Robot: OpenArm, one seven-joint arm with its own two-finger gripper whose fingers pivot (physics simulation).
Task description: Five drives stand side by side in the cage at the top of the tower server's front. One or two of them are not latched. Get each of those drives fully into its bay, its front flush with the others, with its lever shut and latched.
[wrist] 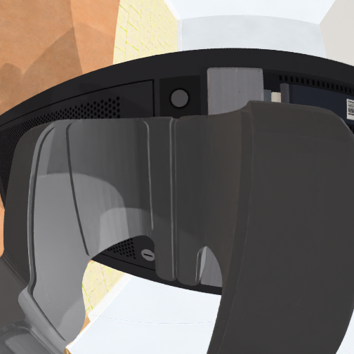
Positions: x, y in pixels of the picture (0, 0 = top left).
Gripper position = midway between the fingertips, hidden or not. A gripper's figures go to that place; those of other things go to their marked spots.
Labels:
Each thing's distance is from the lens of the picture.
gripper (186, 202): 0.06 m
tower server (174, 84): 0.11 m
drive cage (228, 88): 0.10 m

